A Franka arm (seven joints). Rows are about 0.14 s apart.
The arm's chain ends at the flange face. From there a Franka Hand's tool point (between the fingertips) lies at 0.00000 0.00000 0.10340 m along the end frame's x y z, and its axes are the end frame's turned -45 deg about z.
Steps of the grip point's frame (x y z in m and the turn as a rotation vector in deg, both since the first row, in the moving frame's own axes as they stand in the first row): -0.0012, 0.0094, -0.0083, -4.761, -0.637, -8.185; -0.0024, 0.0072, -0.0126, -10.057, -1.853, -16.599; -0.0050, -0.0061, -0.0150, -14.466, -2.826, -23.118; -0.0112, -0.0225, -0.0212, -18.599, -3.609, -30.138; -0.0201, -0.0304, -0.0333, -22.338, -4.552, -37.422; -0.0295, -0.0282, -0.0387, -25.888, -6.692, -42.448
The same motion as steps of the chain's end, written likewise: 0.0001, 0.0010, -0.0079, -3.817, 2.916, -8.185; -0.0091, -0.0066, -0.0110, -8.422, 5.801, -16.599; -0.0265, -0.0191, -0.0116, -12.227, 8.231, -23.118; -0.0490, -0.0297, -0.0157, -15.703, 10.600, -30.138; -0.0669, -0.0313, -0.0255, -19.014, 12.577, -37.422; -0.0767, -0.0270, -0.0281, -23.038, 13.574, -42.448
